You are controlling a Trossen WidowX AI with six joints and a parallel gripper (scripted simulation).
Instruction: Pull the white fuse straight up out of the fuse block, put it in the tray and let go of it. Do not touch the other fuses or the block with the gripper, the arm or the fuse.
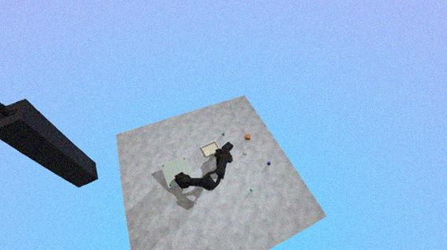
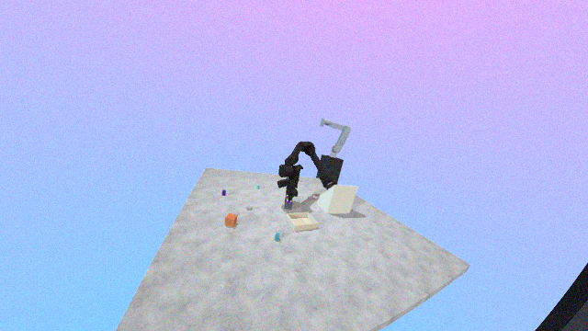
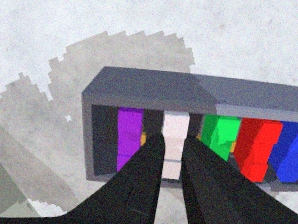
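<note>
My gripper tip is now 2 cm to the left of the green fuse, 1 cm past it and 1 cm above it. Also, from my gripper tip: tray: 17 cm to the left, 3 cm below, 1 cm ahead; then white fuse: 1 cm below; then red fuse: 3 cm to the right, 2 cm behind, 1 cm below.
</note>
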